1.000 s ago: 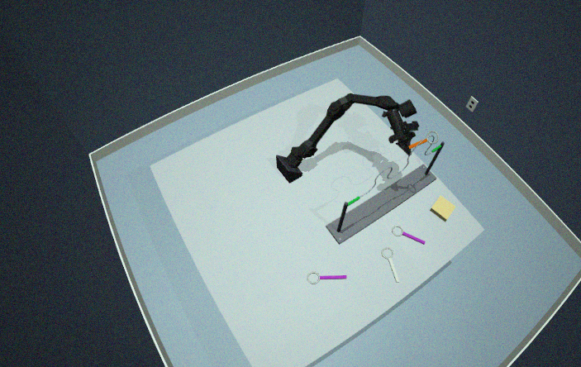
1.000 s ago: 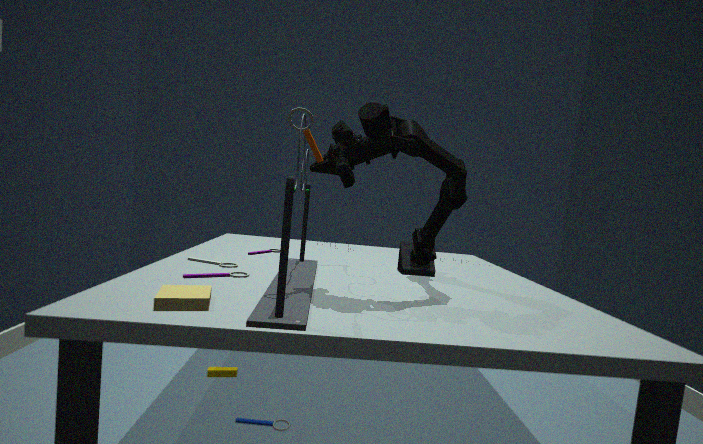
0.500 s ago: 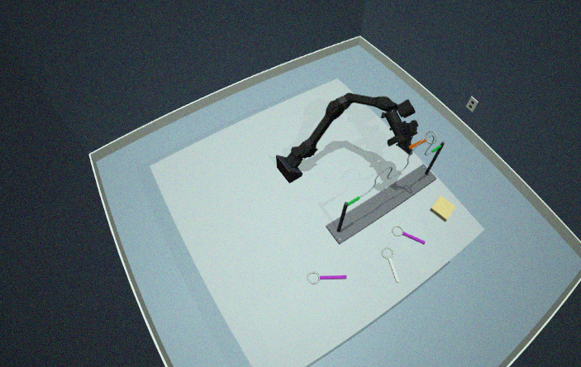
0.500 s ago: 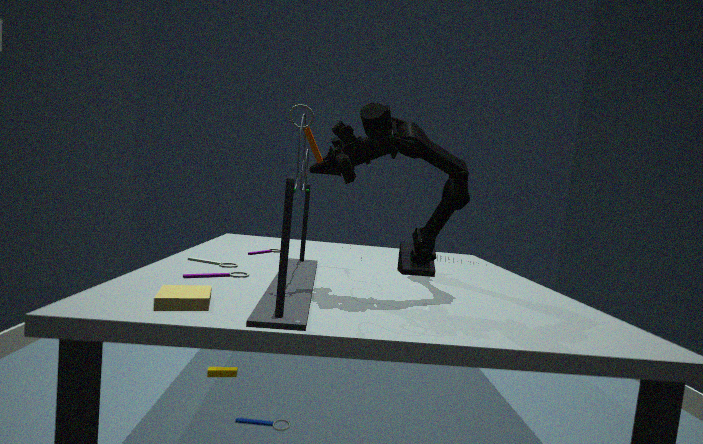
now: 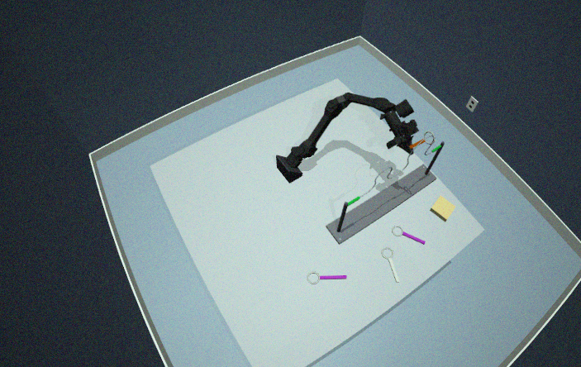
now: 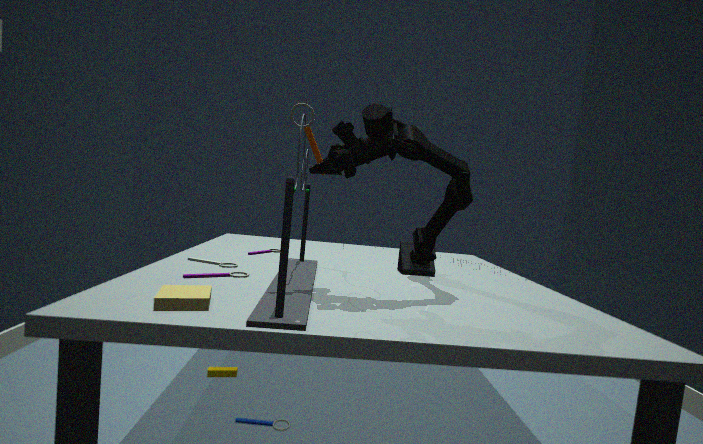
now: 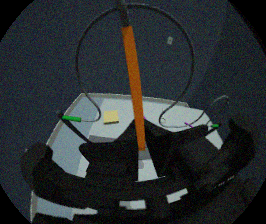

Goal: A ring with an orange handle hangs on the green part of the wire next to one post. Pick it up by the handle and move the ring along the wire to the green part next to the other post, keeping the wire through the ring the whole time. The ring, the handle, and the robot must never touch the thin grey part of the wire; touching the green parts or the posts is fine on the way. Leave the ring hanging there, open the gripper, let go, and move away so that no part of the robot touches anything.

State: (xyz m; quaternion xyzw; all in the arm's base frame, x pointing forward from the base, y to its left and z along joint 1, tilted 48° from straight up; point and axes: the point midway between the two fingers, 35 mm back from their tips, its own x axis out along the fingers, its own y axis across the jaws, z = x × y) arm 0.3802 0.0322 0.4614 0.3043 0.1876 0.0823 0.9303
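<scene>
Right now my gripper tip is 10 mm short of the orange-handled ring, 20 mm to the right of it and 90 mm below it. Round my gripper tip: yellow block 270 mm ahead, 560 mm to the right, 790 mm below; blue-handled ring 60 mm ahead, 250 mm to the right, 800 mm below; white-handled ring 260 mm ahead, 290 mm to the right, 300 mm below.
</scene>
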